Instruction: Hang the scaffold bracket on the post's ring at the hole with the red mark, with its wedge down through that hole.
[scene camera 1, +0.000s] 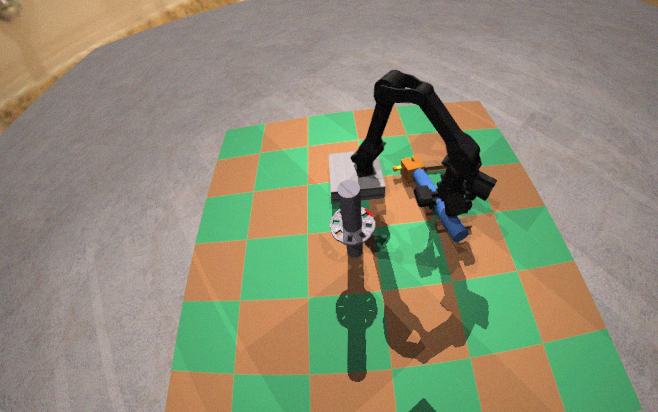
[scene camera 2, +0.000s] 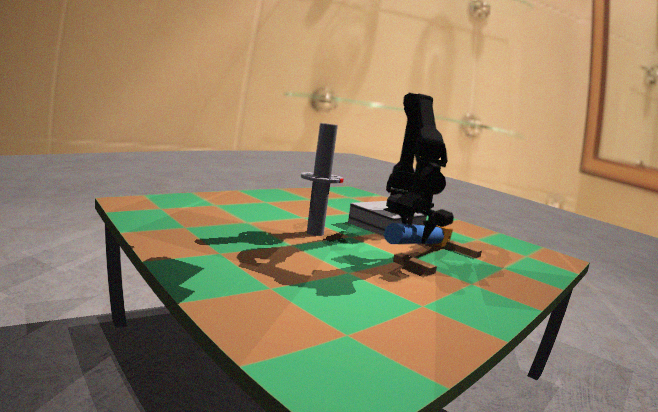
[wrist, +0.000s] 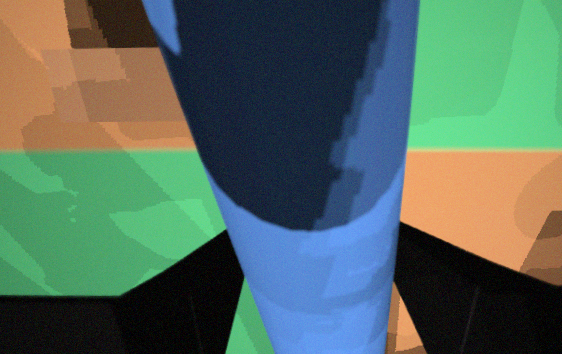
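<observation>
The scaffold bracket is a blue tube (scene camera 1: 447, 221) (scene camera 2: 405, 234) (wrist: 315, 274) with an orange head (scene camera 1: 411, 165) (scene camera 2: 447, 235) that carries a small yellow wedge tip (scene camera 1: 394, 167). My gripper (scene camera 1: 439, 201) (scene camera 2: 427, 230) (wrist: 313, 230) is shut on the tube's middle and holds it about level, low over the mat, to the right of the post. The dark post (scene camera 1: 349, 208) (scene camera 2: 323, 163) stands upright with a grey ring (scene camera 1: 337, 229) (scene camera 2: 308, 176) of several holes. The red mark (scene camera 1: 368, 212) (scene camera 2: 341, 180) is on the ring's edge on the side towards the arm.
The arm's grey base plate (scene camera 1: 340, 172) (scene camera 2: 368, 212) sits just behind the post. Two dark bars lie on the checkered mat (scene camera 1: 274, 266) (scene camera 2: 327, 311) near the bracket, one (scene camera 2: 415, 263) in front and one (scene camera 2: 462, 249) to the right.
</observation>
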